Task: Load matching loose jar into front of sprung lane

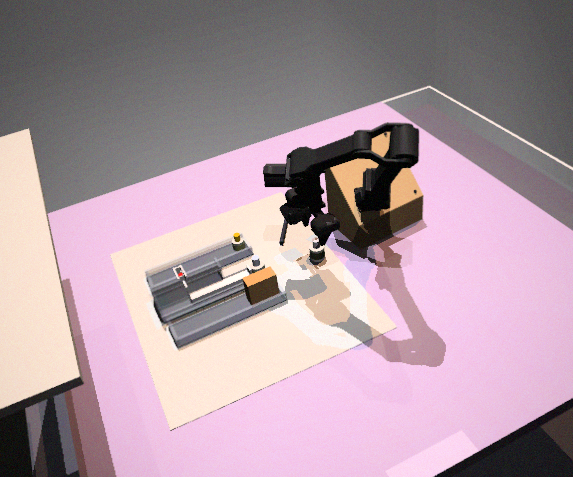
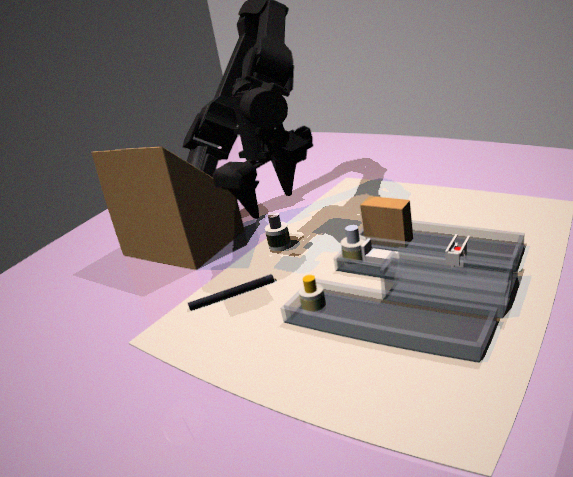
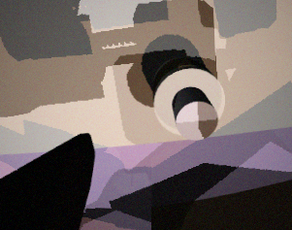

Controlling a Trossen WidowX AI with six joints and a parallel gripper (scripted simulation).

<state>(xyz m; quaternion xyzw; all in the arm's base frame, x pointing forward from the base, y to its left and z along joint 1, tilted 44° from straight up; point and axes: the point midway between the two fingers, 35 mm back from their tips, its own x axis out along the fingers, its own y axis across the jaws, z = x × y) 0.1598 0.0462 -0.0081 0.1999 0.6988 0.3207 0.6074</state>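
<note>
My gripper tip is 17 cm short of the brown block, 8 cm to the right of it and 4 cm above it. From my gripper tip the other things lie so: sprung lane (31 cm ahead, 1 cm to the right, 6 cm below); then black rod (4 cm ahead, 16 cm to the right, 7 cm below); then red mark (35 cm ahead, 1 cm to the right).
</note>
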